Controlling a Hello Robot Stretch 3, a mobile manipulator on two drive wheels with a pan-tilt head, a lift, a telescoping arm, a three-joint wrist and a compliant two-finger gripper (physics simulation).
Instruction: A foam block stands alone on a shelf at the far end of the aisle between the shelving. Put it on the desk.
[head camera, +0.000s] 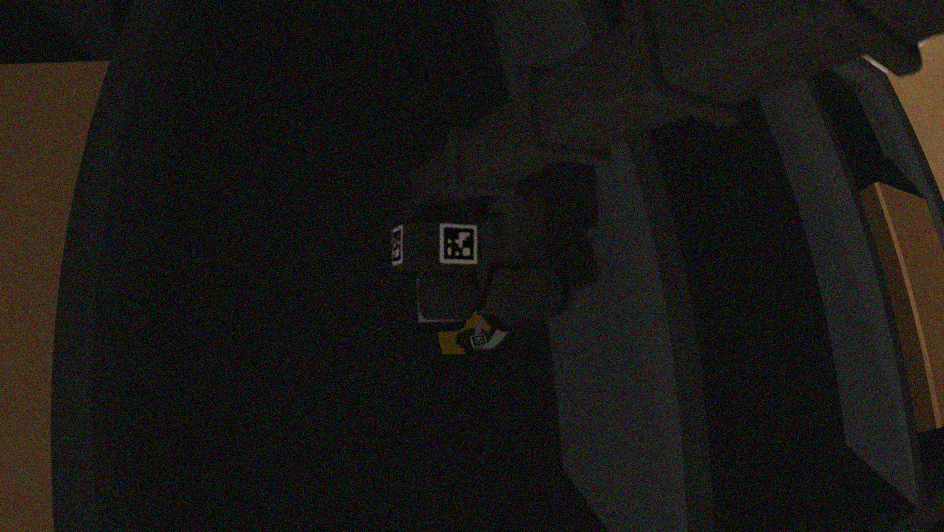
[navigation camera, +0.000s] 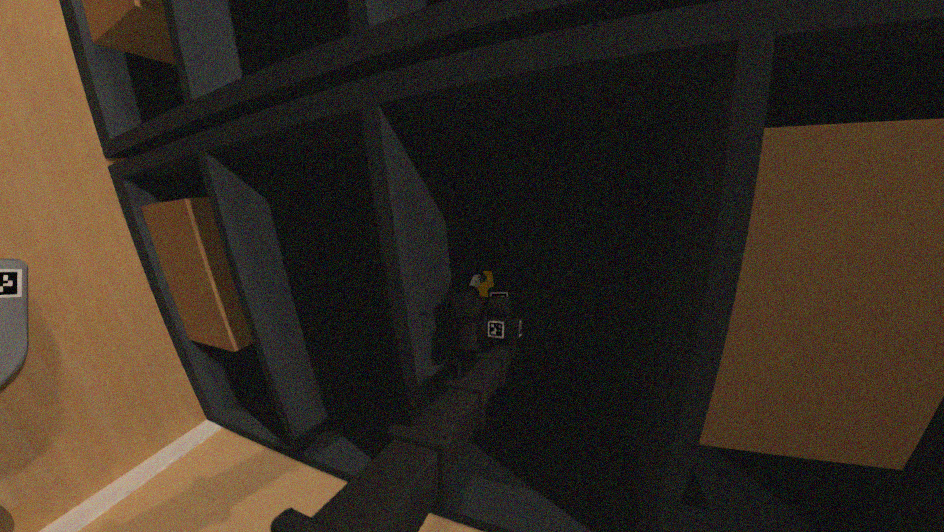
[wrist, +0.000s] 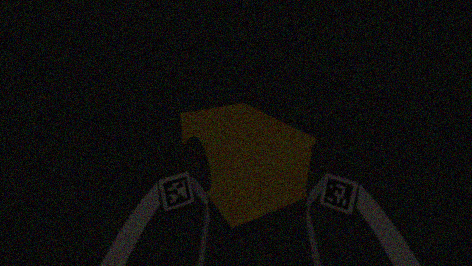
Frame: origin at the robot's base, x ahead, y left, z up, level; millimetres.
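Seen in the pictures: gripper, fingertip midpoint: (navigation camera: 480, 290) (wrist: 252, 157).
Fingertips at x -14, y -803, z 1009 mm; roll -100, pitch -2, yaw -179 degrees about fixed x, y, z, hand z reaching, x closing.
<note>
A point is followed by its place in that frame.
The foam block (head camera: 451, 342) @[x 30, y -797, z 1032 mm] (navigation camera: 485, 289) @[x -5, y -755, z 1036 mm] (wrist: 250, 145) @[x -13, y -767, z 1037 mm] is orange-yellow and angular. In the wrist view it sits in the middle, turned at an angle between the fingers. My gripper (head camera: 474, 335) (navigation camera: 481, 280) @[x -14, y -803, z 1009 mm] (wrist: 252, 157) @[x -14, y -803, z 1009 mm] reaches into a dark shelf bay and is shut on the block, with a finger at each side of it. The dark left fingertip covers part of the block's left side. In the head and navigation views the wrist hides much of the block. The shelf surface under it is too dark to make out. The desk does not show in these views.
A grey shelf board (head camera: 628, 370) @[x 48, y -473, z 991 mm] (navigation camera: 416, 231) @[x 120, y -454, z 991 mm] stands close beside the wrist. Brown boxes (head camera: 908, 297) @[x -3, y -454, z 347 mm] (navigation camera: 198, 274) @[x 18, y -436, z 296 mm] (navigation camera: 832, 290) @[x 40, y -430, z 1561 mm] fill neighbouring bays. A dark shelf post (navigation camera: 727, 264) @[x 68, y -400, z 1434 mm] borders the bay. The arm (navigation camera: 396, 482) @[x -83, y -165, z 1151 mm] extends into the bay.
</note>
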